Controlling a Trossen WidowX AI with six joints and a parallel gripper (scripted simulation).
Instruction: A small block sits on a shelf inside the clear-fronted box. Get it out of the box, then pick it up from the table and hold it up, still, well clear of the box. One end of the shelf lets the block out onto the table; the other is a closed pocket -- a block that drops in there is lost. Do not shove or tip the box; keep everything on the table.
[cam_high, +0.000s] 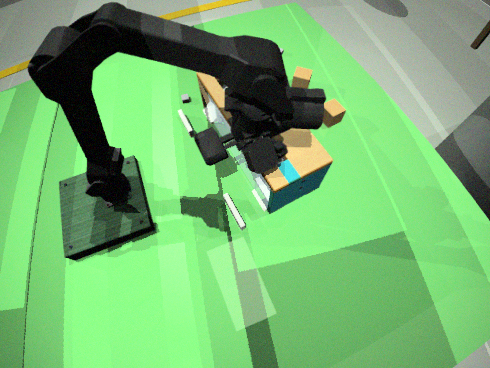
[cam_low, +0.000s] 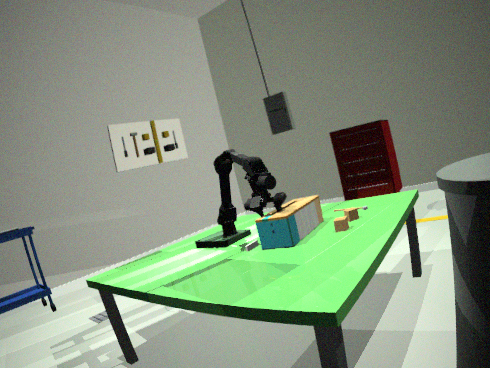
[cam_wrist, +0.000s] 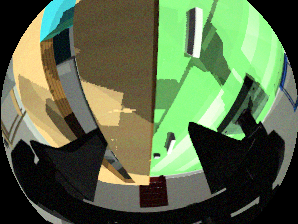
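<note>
The box is 5 cm to the left of my gripper tip, 4 cm below it and 3 cm ahead of it. From my gripper tip the other things lie so: tan block 5 cm ahead, 4 cm to the left, 2 cm below; thin wooden stick 41 cm to the left, 21 cm ahead, 10 cm below.
</note>
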